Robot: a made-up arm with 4 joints.
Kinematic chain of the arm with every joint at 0, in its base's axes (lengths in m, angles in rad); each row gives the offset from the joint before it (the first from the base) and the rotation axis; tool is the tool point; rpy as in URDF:
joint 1: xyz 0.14 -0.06 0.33 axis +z
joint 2: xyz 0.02 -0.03 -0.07 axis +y
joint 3: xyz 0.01 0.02 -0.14 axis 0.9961 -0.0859 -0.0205
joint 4: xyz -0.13 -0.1 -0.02 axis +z
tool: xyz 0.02 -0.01 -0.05 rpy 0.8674 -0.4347 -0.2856
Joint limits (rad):
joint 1: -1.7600..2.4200
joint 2: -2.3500..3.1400
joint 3: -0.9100..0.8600
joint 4: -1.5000..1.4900
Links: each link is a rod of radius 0.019 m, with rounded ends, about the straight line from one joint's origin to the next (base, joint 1, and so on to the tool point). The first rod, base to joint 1, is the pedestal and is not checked.
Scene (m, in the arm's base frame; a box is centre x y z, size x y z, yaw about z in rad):
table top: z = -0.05
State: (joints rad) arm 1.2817 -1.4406 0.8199 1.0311
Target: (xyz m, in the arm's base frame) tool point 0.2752 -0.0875 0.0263
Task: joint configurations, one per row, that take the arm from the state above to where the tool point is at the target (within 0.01 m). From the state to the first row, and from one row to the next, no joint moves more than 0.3 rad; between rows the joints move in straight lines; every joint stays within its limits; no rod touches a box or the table.
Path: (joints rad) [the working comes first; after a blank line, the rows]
Joints at the target: 0.4221 -0.7799 0.2332 0.9388
Straight joint move there: clear.

1: 0.9952 -1.2204 0.6243 1.0003
2: 0.7086 -1.0001 0.4288 0.9696
3: 0.4221 -0.7799 0.2332 0.9388

